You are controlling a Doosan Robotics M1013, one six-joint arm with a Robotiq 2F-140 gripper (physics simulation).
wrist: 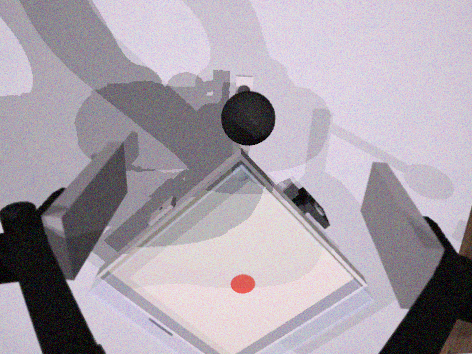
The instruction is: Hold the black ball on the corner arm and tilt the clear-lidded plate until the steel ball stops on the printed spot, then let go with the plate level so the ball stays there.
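The clear-lidded plate [200, 255] fills the lower middle of the wrist view, one corner pointing up. Its printed spot [242, 284] is a red disc on the cream face. The steel ball does not show on the visible part of the plate. Whether the plate is level is hard to tell from this angle. The black ball [248, 118] stands just beyond the plate's upper corner, and the corner arm beneath it is mostly hidden. My gripper [245, 177] is wide open, with one grey finger pad at each side, both well apart from the black ball. Nothing is between them.
A dark, blocky part [310, 202] sits against the plate's upper right edge. A small white block [244, 81] shows behind the black ball. Broad grey shadows lie over the pale surface. A brown surface [464, 280] shows at the right edge.
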